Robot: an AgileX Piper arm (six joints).
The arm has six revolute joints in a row. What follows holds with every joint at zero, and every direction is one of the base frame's. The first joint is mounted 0.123 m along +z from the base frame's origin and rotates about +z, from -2.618 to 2.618 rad. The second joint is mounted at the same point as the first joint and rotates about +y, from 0 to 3.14 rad. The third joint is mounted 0.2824 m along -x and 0.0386 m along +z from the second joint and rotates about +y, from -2.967 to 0 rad. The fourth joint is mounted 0.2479 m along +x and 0.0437 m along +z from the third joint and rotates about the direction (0.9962, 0, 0.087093), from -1.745 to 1.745 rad. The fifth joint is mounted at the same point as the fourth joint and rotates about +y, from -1.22 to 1.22 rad. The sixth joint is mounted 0.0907 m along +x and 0.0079 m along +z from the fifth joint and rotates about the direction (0.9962, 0, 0.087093), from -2.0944 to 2.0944 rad. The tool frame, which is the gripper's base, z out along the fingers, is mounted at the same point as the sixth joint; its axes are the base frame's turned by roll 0, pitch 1.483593 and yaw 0 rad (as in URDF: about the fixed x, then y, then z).
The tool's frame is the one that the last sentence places.
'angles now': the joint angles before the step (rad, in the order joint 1, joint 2, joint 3, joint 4, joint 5, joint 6). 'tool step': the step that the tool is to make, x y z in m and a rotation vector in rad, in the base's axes. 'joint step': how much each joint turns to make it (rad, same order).
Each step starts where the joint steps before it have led.
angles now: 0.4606, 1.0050, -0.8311, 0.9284, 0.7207, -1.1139
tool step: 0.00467, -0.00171, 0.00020, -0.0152, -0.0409, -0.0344
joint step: 0.0000, 0.0023, 0.0000, -0.0251, -0.0490, -0.0046
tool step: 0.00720, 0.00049, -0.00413, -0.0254, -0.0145, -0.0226
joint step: 0.0000, 0.0218, 0.0000, -0.0237, -0.0346, -0.0039
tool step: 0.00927, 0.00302, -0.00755, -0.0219, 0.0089, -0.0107
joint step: 0.0000, 0.0394, 0.0000, -0.0021, -0.0236, -0.0148
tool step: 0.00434, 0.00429, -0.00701, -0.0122, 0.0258, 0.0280
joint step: 0.0000, 0.0333, 0.0001, 0.0253, 0.0185, -0.0362
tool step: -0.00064, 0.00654, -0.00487, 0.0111, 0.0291, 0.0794
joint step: 0.0001, 0.0285, -0.0001, 0.0764, 0.0623, -0.0882
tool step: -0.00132, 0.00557, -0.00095, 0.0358, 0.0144, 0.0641
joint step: -0.0001, 0.0186, 0.0000, 0.0869, 0.0494, -0.0843
